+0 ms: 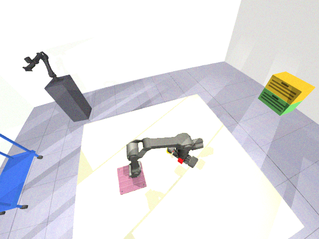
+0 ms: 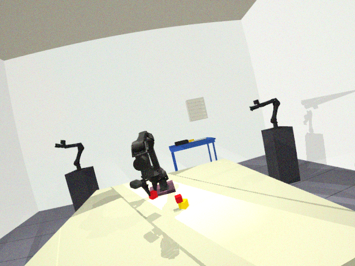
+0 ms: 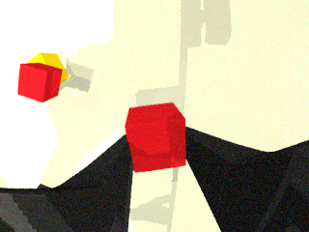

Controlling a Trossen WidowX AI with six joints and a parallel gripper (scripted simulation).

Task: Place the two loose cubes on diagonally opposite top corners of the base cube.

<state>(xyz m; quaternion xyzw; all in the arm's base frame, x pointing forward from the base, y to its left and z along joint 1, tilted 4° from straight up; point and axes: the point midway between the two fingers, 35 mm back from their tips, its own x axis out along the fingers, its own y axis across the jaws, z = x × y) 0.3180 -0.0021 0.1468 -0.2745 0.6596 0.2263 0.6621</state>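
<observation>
The yellow base cube lies 140 mm to the left of my gripper tip, 100 mm below it and 50 mm behind it.
</observation>
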